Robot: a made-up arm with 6 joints.
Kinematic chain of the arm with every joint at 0, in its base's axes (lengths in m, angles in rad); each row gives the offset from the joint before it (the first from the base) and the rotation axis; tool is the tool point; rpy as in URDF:
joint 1: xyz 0 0 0.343 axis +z
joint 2: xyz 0 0 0 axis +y
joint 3: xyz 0.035 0 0.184 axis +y
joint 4: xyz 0.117 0 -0.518 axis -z
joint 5: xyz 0 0 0 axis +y
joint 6: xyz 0.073 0 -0.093 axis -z
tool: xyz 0 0 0 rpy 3.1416 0 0
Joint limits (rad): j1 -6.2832..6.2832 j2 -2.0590..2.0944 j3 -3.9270..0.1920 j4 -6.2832..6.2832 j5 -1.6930..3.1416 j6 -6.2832..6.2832
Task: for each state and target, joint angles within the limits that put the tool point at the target. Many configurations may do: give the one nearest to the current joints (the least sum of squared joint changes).
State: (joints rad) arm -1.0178 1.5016 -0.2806 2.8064 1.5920 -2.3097
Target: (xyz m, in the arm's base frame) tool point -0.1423 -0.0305 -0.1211
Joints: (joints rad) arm -0.0749 1.1773 -0.2256 3.5154 1.9222 -2.3097
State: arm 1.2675 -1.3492 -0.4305 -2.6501 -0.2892 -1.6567
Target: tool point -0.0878 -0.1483 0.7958
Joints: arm 1.3862 -2.0590 -1.0195 -2.6163 -0.9878 -1.6567
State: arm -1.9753 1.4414 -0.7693 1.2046 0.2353 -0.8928
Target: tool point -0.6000 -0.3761 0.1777
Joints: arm -2.5018 0.6612 -1.5337 1.1538 0.1152 -0.8928
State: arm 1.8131 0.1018 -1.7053 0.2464 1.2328 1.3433
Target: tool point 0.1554 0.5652 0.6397
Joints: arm 1.2793 -0.1992 -1.5046 0.1558 1.4996 1.3433
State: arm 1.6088 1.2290 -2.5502 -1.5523 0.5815 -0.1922
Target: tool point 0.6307 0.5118 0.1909
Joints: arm 0.6896 1.3148 -2.4461 -1.5505 0.7198 -0.1922
